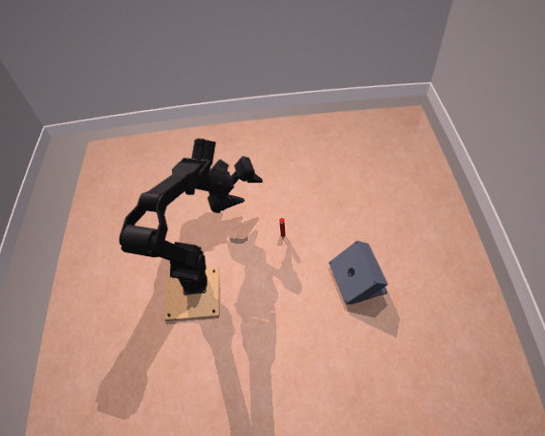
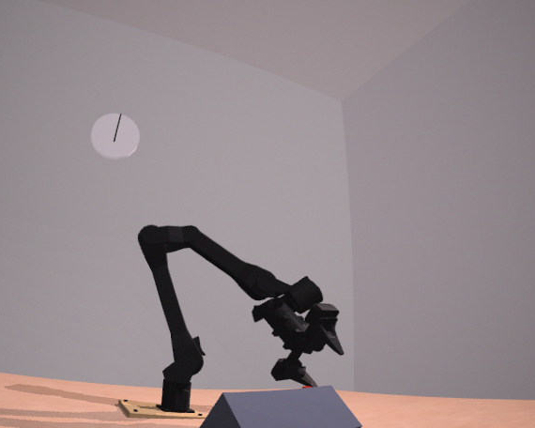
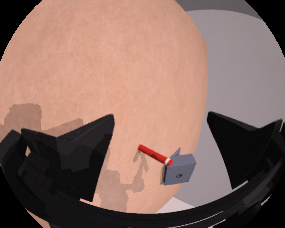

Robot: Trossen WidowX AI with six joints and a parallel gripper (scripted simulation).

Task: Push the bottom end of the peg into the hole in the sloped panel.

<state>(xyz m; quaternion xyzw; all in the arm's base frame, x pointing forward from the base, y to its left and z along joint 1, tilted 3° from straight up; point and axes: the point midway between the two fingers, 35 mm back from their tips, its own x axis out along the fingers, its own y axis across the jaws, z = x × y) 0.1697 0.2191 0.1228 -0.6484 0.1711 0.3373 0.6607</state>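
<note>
My gripper tip is 7 cm short of the red peg, 10 cm to the left of it and 4 cm above it. Also, from my gripper tip: grey sloped panel 25 cm ahead, 28 cm to the right, 5 cm below.
</note>
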